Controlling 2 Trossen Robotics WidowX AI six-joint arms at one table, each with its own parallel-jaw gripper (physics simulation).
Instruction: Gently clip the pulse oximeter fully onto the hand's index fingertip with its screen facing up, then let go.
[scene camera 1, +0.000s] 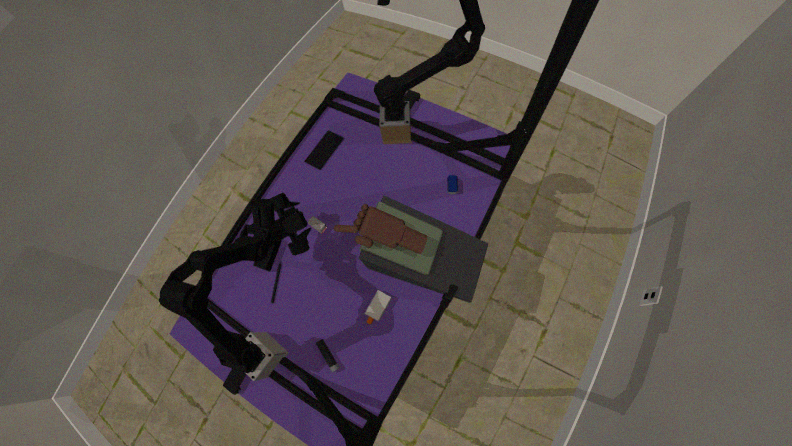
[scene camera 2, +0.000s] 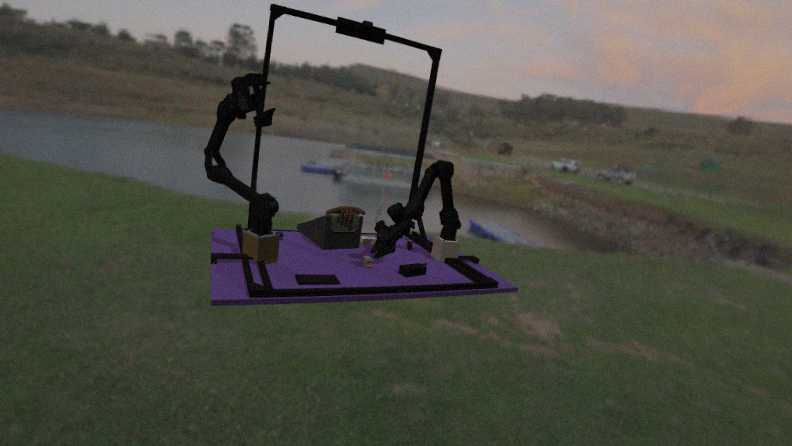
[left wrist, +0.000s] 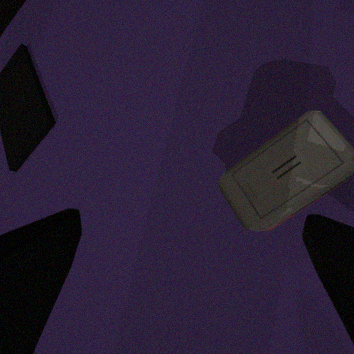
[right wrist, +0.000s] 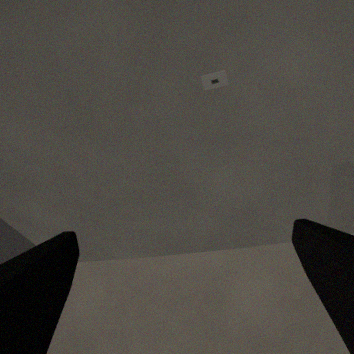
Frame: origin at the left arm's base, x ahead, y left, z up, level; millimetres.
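Seen in the pictures: left gripper, fingertip midpoint: (scene camera 1: 304, 215) (scene camera 2: 372, 255) (left wrist: 194, 223); right gripper, fingertip midpoint: (scene camera 2: 272, 95) (right wrist: 186, 236); left arm's base at its link origin: (scene camera 1: 251, 356) (scene camera 2: 447, 238); right arm's base at its link origin: (scene camera 1: 394, 113) (scene camera 2: 261, 232).
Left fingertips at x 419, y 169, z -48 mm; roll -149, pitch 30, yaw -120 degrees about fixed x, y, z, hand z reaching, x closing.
Pixels of each thing's top centre, then the offset from my left fingertips to it. "spot": a spot on its surface instead.
- pulse oximeter at its top centre: (left wrist: 282, 168) (scene camera 1: 316, 223) (scene camera 2: 368, 258) dy -37, dx +5, dz -24 mm
- green pad at a spot on its surface: (scene camera 1: 431, 260) spot: dy -412, dx +108, dz +43 mm
- white box at its top centre: (scene camera 1: 376, 308) (scene camera 2: 370, 237) dy -356, dx -90, dz -29 mm
- dark cylinder at its top centre: (scene camera 1: 326, 355) dy -323, dx -292, dz -29 mm
- thin rod at its top centre: (scene camera 1: 275, 281) dy -42, dx -223, dz -48 mm
- blue object at its top centre: (scene camera 1: 453, 182) dy -317, dx +372, dz -24 mm
- black slab at its top centre: (left wrist: 14, 99) (scene camera 2: 317, 278) (scene camera 1: 323, 149) dy +143, dx +238, dz -49 mm
The pulse oximeter (scene camera 1: 317, 224) (scene camera 2: 367, 261) (left wrist: 290, 172) is a small pale block with a reddish underside. In the left wrist view its upper face shows a thin outline and two short dark lines; I cannot make out a lit screen. It is apart from the tip of the extended index finger (scene camera 1: 344, 228) of the brown hand (scene camera 1: 382, 226) (scene camera 2: 345, 210). My left gripper (scene camera 1: 308, 232) (scene camera 2: 375, 256) (left wrist: 194, 223) is open above the table beside the oximeter, which lies off-centre, toward the right finger in the left wrist view. My right gripper (scene camera 2: 268, 99) (right wrist: 186, 236) is open and empty, raised high.
The hand rests on a green pad (scene camera 1: 431, 260) over a dark wedge (scene camera 1: 462, 265) (scene camera 2: 338, 239). On the purple table stand a white box (scene camera 1: 377, 304), a dark cylinder (scene camera 1: 326, 354), a thin rod (scene camera 1: 276, 283), a blue object (scene camera 1: 452, 183) and a black slab (scene camera 1: 324, 149) (scene camera 2: 317, 279).
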